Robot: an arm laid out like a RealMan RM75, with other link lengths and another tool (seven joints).
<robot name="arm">
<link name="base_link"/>
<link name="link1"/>
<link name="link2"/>
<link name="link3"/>
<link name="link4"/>
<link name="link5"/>
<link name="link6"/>
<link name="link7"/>
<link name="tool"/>
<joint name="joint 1" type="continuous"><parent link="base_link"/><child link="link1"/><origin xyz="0 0 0.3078" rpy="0 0 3.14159"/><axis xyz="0 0 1"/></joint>
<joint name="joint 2" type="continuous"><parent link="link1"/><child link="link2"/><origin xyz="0 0 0" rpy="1.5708 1.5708 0"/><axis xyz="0 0 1"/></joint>
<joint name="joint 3" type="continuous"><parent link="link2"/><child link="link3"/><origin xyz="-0.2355 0 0" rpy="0 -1.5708 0"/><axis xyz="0 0 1"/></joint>
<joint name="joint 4" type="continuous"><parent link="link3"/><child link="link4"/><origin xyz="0 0 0" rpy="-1.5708 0 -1.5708"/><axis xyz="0 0 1"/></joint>
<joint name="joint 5" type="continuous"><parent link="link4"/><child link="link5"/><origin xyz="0 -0.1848 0" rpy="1.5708 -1.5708 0"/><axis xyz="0 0 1"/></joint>
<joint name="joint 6" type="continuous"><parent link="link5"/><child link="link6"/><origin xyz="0 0 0" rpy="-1.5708 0 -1.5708"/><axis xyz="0 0 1"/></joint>
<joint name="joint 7" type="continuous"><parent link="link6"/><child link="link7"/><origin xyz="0 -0.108 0" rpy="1.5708 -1.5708 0"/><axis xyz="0 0 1"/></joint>
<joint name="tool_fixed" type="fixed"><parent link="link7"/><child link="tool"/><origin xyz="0.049 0.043 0.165" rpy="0 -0.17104 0.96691"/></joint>
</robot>
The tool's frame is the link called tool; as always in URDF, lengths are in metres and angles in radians. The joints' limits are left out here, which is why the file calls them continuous.
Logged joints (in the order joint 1, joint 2, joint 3, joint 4, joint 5, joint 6, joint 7), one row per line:
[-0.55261, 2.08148, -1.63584, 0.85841, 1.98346, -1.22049, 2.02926]
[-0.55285, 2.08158, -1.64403, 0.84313, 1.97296, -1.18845, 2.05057]
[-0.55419, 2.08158, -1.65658, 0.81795, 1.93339, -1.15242, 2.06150]
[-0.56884, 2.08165, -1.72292, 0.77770, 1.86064, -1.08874, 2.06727]
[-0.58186, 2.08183, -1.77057, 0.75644, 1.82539, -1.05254, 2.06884]
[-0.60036, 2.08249, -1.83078, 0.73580, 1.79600, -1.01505, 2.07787]
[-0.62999, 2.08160, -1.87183, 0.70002, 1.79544, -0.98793, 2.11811]
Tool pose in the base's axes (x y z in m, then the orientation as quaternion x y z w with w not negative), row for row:
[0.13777, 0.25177, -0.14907, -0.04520, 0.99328, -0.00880, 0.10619]
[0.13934, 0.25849, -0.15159, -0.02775, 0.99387, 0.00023, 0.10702]
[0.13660, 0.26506, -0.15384, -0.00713, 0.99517, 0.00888, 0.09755]
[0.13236, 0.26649, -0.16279, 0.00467, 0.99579, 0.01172, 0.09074]
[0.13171, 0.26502, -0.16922, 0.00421, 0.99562, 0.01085, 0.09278]
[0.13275, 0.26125, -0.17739, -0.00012, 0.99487, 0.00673, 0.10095]
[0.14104, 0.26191, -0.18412, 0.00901, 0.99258, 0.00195, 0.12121]
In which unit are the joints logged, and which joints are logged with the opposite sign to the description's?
The joints are logged in radians. Opposite sign: joint 1, joint 4, joint 5.
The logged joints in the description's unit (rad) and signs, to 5 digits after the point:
[0.55261, 2.08148, -1.63584, -0.85841, -1.98346, -1.22049, 2.02926]
[0.55285, 2.08158, -1.64403, -0.84313, -1.97296, -1.18845, 2.05057]
[0.55419, 2.08158, -1.65658, -0.81795, -1.93339, -1.15242, 2.06150]
[0.56884, 2.08165, -1.72292, -0.77770, -1.86064, -1.08874, 2.06727]
[0.58186, 2.08183, -1.77057, -0.75644, -1.82539, -1.05254, 2.06884]
[0.60036, 2.08249, -1.83078, -0.73580, -1.79600, -1.01505, 2.07787]
[0.62999, 2.08160, -1.87183, -0.70002, -1.79544, -0.98793, 2.11811]

